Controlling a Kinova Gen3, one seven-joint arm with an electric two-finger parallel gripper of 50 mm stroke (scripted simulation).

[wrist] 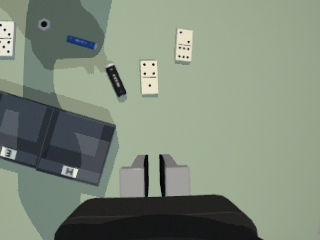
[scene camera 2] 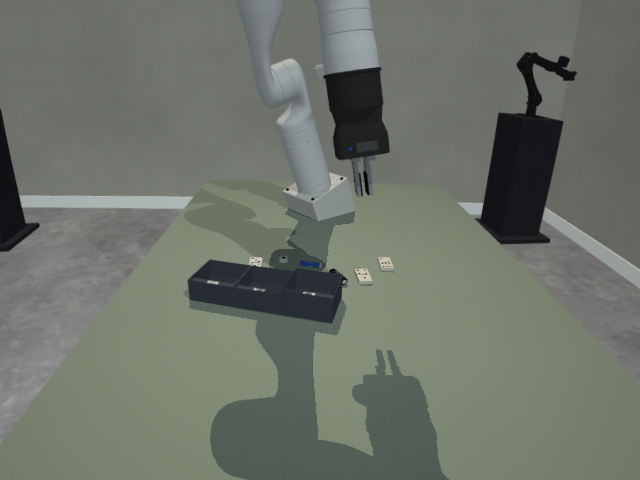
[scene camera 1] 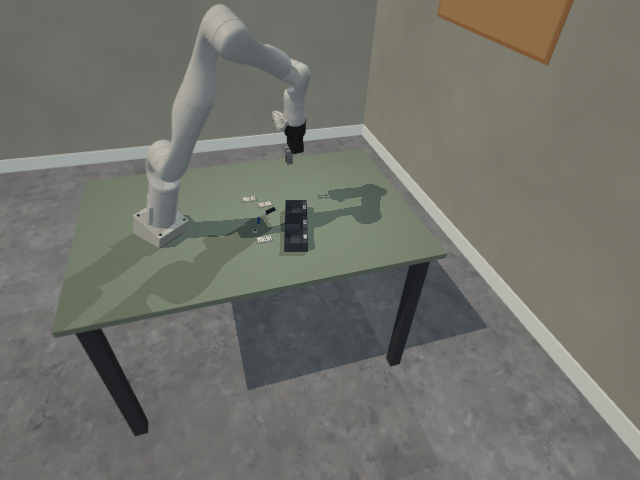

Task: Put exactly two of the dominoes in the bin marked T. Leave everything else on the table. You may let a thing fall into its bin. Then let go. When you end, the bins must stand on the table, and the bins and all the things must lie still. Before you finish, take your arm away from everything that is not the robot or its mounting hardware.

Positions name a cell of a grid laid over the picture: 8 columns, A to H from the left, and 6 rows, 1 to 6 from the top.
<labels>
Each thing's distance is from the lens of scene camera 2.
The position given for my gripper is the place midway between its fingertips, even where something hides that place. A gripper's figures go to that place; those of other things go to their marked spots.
my gripper (scene camera 2: E3): 0.65 m
dark bin row (scene camera 2: D4): 0.66 m
</labels>
